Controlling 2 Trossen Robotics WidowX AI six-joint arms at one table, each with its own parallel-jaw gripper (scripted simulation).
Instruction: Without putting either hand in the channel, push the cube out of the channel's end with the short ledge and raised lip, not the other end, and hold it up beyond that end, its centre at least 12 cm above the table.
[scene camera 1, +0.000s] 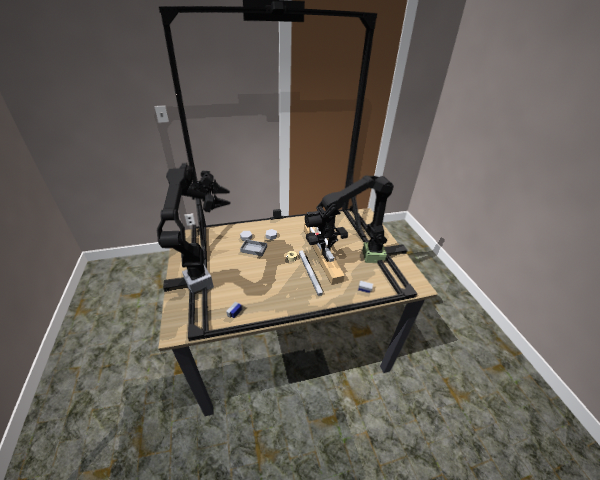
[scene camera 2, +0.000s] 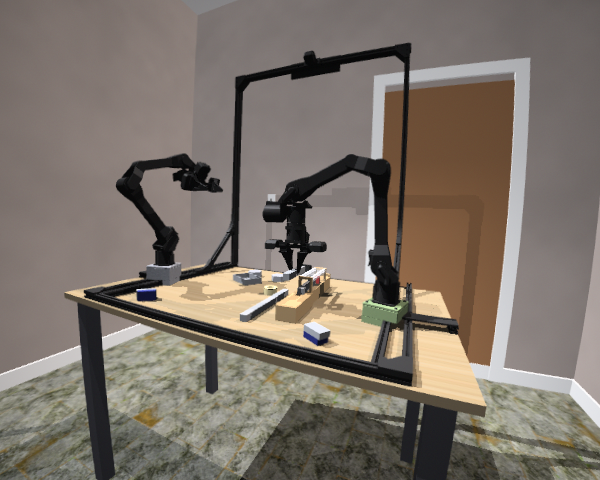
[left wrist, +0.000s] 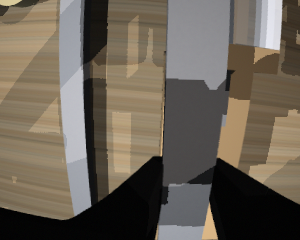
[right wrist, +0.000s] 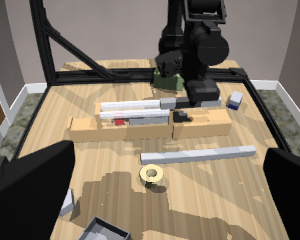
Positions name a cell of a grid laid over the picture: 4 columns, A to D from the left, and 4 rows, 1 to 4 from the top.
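Observation:
Scene camera 1 shows the right gripper (scene camera 1: B2), while scene camera 2 has both the left gripper (scene camera 2: B3) and the right gripper (scene camera 2: B2). In the left wrist view there is the left gripper (left wrist: C3). The right wrist view takes in a long grey rod (right wrist: D3) together with the left gripper (right wrist: C2) and the right gripper (right wrist: C3).

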